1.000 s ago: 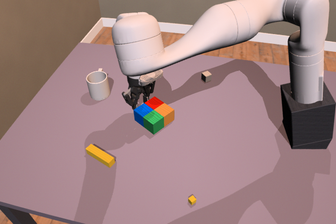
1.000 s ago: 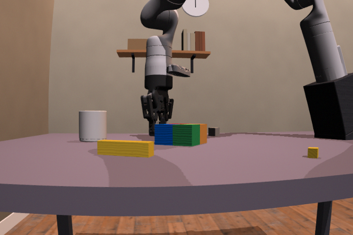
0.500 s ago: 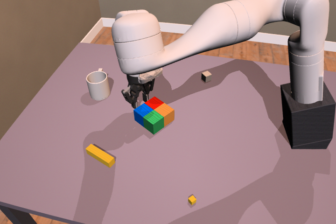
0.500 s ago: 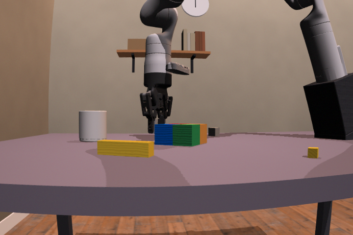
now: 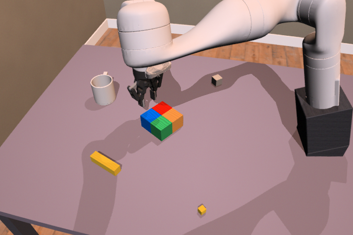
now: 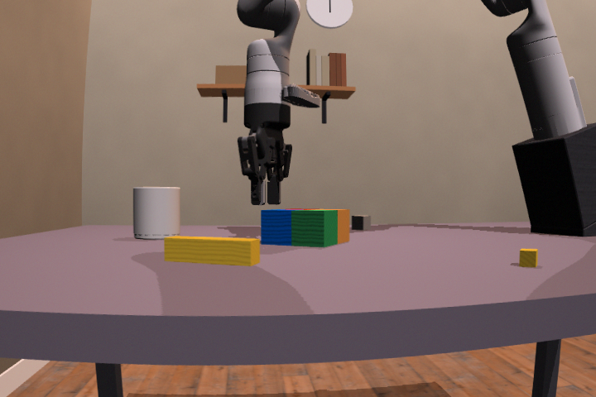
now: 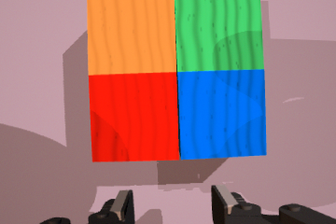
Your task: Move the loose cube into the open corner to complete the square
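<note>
Now: hand 5 cm past the red cube and 5 cm above it. Round my hand: orange cube 10 cm behind, 5 cm below, 2 cm to the left; then blue cube 5 cm to the left, 5 cm below, 3 cm behind; then green cube 8 cm behind, 6 cm to the left, 5 cm below.
</note>
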